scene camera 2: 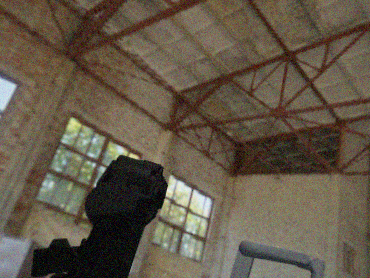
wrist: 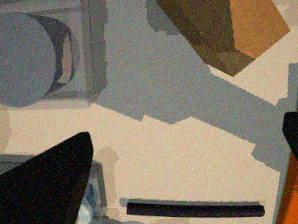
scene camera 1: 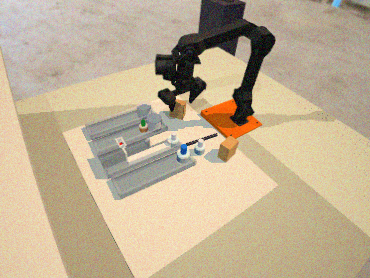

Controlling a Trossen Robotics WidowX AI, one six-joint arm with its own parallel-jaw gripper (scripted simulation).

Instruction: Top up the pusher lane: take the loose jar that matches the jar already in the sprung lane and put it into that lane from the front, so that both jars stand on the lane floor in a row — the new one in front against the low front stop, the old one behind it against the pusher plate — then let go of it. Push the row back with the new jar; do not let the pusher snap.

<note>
The gripper [scene camera 1: 180, 107] is open, with nothing in its grasp.
The gripper also shows in the wrist view [wrist: 189, 132].
</note>
